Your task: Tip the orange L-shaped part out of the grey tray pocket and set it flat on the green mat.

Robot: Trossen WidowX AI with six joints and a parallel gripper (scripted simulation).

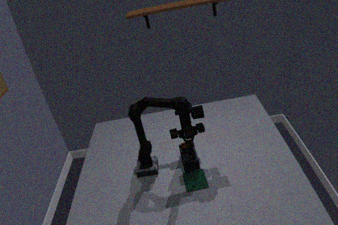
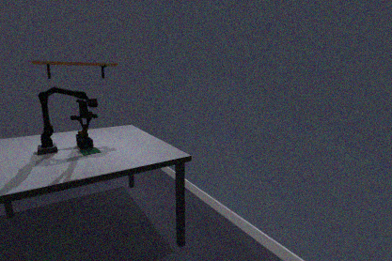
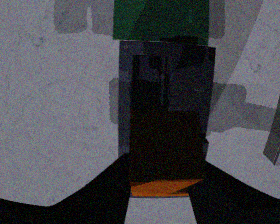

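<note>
The green mat is 30 mm behind my gripper tip, 140 mm to the right of it and 170 mm below it. Also, from my gripper tip: orange L-shaped part: 10 mm behind, 30 mm to the left, 30 mm below.
</note>
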